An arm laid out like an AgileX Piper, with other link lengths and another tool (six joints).
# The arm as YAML. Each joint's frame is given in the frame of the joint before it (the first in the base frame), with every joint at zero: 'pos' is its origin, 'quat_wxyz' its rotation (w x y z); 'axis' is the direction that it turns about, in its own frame. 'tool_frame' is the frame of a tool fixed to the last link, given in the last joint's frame.
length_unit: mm
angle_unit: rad
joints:
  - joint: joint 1
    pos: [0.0, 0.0, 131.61]
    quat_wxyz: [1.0, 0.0, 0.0, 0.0]
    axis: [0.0, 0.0, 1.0]
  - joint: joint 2
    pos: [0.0, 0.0, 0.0]
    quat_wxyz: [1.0, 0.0, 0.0, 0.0]
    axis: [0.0, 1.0, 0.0]
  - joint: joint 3
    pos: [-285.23, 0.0, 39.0]
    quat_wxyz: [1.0, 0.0, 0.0, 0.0]
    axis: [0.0, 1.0, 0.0]
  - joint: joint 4
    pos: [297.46, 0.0, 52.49]
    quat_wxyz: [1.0, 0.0, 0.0, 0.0]
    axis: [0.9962, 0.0, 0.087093]
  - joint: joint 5
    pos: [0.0, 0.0, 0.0]
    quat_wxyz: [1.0, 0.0, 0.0, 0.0]
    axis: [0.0, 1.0, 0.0]
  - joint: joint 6
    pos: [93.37, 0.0, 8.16]
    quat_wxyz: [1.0, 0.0, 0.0, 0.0]
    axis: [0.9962, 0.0, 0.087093]
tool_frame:
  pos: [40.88, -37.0, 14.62]
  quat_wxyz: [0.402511, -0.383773, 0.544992, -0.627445]
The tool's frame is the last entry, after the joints.
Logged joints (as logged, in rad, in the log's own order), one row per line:
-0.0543 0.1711 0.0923 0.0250 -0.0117 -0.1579
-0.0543 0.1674 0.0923 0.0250 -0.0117 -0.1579
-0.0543 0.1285 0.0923 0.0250 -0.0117 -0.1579
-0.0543 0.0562 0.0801 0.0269 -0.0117 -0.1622
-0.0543 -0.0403 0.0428 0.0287 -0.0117 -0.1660
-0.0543 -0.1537 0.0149 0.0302 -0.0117 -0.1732
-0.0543 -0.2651 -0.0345 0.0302 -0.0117 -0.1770
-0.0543 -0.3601 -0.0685 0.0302 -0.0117 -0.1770
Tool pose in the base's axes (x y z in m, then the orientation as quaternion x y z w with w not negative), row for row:
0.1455 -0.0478 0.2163 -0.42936 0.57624 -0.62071 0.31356
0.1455 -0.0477 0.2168 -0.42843 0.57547 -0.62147 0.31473
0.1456 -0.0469 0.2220 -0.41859 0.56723 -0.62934 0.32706
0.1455 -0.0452 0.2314 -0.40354 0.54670 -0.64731 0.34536
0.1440 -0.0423 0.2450 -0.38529 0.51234 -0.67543 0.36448
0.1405 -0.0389 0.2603 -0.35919 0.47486 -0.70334 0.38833
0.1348 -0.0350 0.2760 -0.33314 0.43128 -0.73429 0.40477
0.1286 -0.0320 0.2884 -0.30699 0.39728 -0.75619 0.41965
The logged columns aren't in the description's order. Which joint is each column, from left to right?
Columns, left to right: joint 1, joint 5, joint 6, joint 3, joint 2, joint 4.
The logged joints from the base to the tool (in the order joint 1, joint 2, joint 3, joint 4, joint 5, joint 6), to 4 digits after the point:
-0.0543 -0.0117 0.0250 -0.1579 0.1711 0.0923
-0.0543 -0.0117 0.0250 -0.1579 0.1674 0.0923
-0.0543 -0.0117 0.0250 -0.1579 0.1285 0.0923
-0.0543 -0.0117 0.0269 -0.1622 0.0562 0.0801
-0.0543 -0.0117 0.0287 -0.1660 -0.0403 0.0428
-0.0543 -0.0117 0.0302 -0.1732 -0.1537 0.0149
-0.0543 -0.0117 0.0302 -0.1770 -0.2651 -0.0345
-0.0543 -0.0117 0.0302 -0.1770 -0.3601 -0.0685

